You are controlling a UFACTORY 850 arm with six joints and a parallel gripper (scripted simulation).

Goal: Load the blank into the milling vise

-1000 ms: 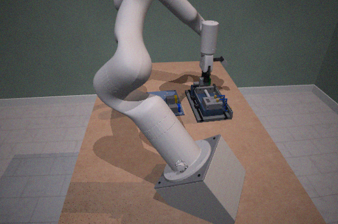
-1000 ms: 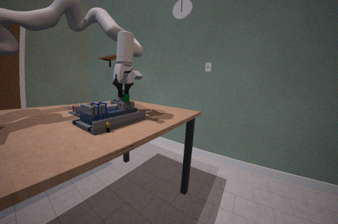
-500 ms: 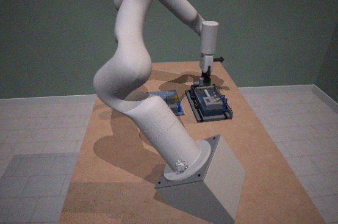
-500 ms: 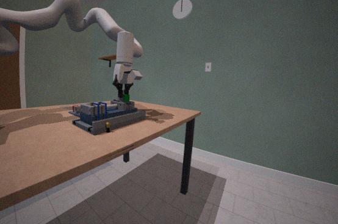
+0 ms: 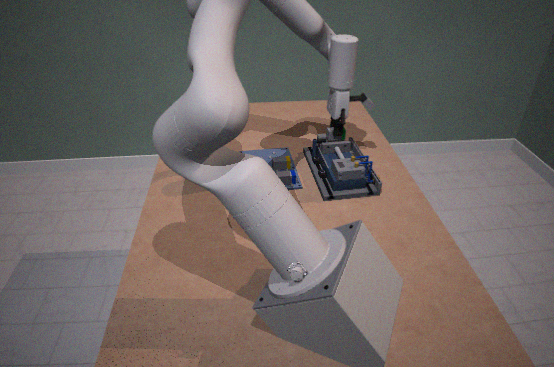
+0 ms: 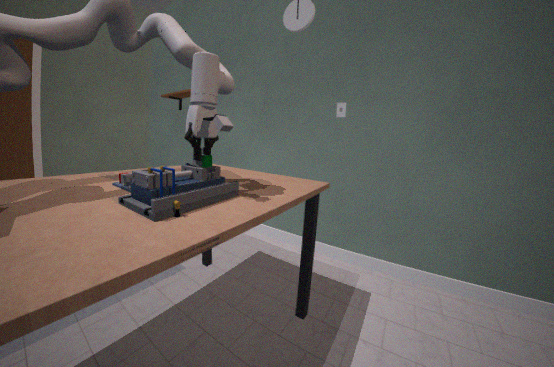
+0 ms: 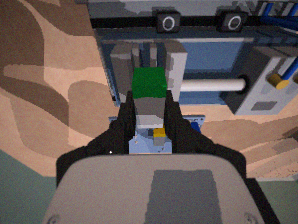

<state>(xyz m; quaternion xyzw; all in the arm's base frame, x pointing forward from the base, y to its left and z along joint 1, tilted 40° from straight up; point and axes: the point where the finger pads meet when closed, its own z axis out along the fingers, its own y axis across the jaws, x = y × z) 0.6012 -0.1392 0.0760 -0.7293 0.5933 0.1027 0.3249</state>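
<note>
My gripper is now 2 cm above the green-ended blank. The rest, counted from my hand: blue-ended blank 16 cm to the left, 16 cm behind, 11 cm below; yellow-ended blank 18 cm to the left, 11 cm below, 8 cm behind; pale rod 8 cm behind, 6 cm below, 2 cm to the right.
</note>
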